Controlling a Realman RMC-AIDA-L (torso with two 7-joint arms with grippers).
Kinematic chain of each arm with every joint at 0, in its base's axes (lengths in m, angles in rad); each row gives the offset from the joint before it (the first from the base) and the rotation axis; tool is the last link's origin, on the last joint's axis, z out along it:
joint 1: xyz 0 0 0.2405 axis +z
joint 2: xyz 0 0 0 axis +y
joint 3: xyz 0 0 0.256 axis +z
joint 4: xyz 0 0 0 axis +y
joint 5: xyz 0 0 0.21 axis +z
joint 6: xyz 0 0 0 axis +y
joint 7: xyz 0 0 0.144 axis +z
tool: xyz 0 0 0
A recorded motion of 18 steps. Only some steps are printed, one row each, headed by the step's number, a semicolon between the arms.
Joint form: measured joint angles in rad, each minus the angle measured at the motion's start. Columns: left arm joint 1, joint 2, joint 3, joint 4, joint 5, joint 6, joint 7; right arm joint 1, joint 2, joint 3, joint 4, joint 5, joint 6, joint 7.
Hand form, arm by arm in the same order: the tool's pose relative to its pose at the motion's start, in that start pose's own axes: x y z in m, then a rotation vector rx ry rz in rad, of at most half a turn. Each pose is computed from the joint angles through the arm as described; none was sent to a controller.
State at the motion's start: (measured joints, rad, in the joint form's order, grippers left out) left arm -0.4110 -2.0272 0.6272 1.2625 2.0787 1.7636 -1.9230; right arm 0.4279 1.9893 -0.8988 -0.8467 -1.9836 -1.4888 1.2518
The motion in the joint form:
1: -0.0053 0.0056 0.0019 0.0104 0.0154 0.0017 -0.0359; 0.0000 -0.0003 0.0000 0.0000 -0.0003 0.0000 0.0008
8: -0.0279 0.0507 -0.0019 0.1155 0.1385 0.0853 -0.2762; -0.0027 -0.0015 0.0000 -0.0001 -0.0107 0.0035 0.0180
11: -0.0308 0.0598 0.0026 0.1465 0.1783 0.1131 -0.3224; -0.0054 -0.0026 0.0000 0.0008 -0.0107 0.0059 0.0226
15: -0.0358 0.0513 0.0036 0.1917 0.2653 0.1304 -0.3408; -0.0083 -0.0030 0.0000 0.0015 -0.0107 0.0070 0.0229
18: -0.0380 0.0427 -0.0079 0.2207 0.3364 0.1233 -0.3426; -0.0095 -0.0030 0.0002 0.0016 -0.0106 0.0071 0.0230
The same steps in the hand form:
1: 0.0021 -0.0014 -0.0015 0.0101 -0.0167 -0.0218; 0.0001 -0.0001 -0.0001 0.0001 0.0005 0.0007
8: 0.0117 -0.0044 -0.0242 0.0870 -0.1575 -0.1667; 0.0027 0.0002 -0.0010 0.0016 0.0132 0.0189
11: 0.0122 -0.0038 -0.0298 0.1112 -0.2041 -0.1925; 0.0039 0.0002 -0.0018 0.0048 0.0156 0.0263
15: 0.0091 -0.0043 -0.0336 0.1654 -0.2707 -0.2011; 0.0052 0.0006 -0.0024 0.0064 0.0172 0.0297
18: 0.0059 -0.0081 -0.0385 0.2277 -0.3048 -0.2082; 0.0056 0.0009 -0.0026 0.0070 0.0174 0.0311

